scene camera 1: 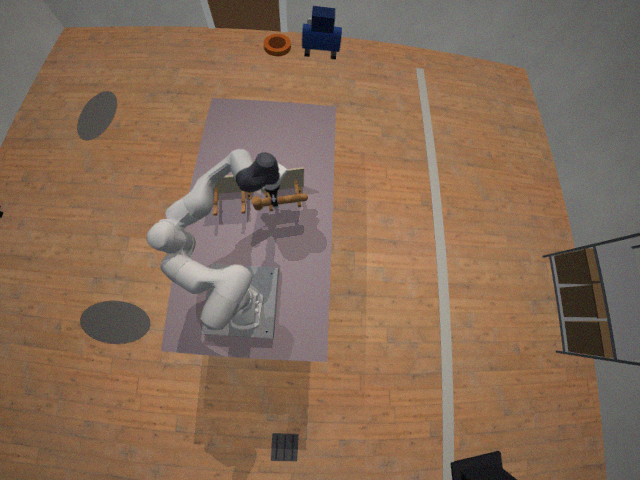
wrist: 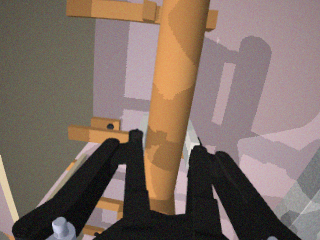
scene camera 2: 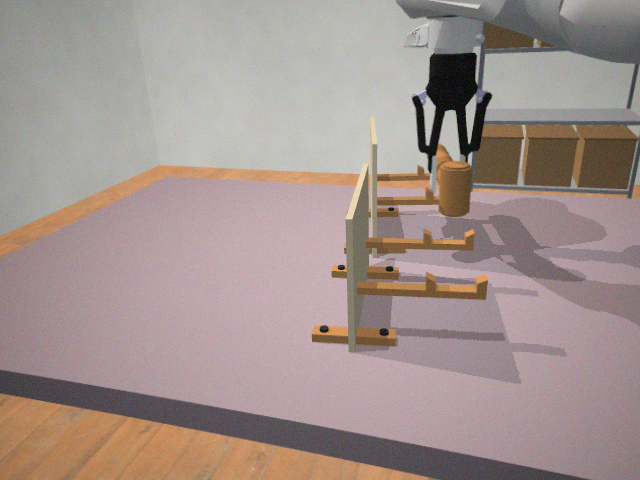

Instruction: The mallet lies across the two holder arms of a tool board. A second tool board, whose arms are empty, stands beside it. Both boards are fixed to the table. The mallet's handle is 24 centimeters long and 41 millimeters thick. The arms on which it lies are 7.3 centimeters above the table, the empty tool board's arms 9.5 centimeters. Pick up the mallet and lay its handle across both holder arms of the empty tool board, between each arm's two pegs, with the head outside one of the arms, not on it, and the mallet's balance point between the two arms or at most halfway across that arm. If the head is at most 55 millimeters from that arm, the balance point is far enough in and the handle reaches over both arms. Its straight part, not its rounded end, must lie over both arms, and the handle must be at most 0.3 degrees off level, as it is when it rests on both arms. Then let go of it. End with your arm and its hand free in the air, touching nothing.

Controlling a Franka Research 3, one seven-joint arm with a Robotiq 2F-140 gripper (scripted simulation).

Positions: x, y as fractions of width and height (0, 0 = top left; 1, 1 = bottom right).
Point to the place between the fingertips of my gripper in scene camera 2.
0.70, 0.39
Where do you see a mallet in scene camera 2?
At 0.71, 0.37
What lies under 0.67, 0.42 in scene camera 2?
A tool board.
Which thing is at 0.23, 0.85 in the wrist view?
My gripper.
